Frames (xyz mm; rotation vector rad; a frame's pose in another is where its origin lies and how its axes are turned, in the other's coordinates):
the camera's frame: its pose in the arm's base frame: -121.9 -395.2 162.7 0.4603 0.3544 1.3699
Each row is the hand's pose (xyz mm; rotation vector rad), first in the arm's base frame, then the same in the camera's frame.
Working: the arm's base frame: its pose in the camera's frame: 406.2 -133.2 -121.5 -0.4603 -0.3544 -1.3699

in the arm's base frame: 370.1 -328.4 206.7 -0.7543 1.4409 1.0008
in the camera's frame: 150.7 -386.7 276.0 -0.0955 1.4361 -0.5000
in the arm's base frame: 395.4 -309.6 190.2 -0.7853 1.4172 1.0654
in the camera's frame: 173.2 -414.1 272.4 -0.1357 1.4453 -0.4399
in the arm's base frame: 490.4 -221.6 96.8 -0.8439 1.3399 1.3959
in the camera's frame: 273.8 -530.6 230.0 -0.2363 1.4586 -0.1224
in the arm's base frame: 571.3 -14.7 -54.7 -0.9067 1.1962 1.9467
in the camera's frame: 487.8 -648.6 117.9 -0.3555 1.4546 0.4166
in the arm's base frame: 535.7 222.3 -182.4 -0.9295 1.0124 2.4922
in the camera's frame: 712.2 -651.5 -35.1 -0.4312 1.4110 0.9582
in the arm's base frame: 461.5 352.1 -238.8 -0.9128 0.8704 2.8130
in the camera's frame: 826.0 -599.7 -134.6 -0.4572 1.3558 1.2793
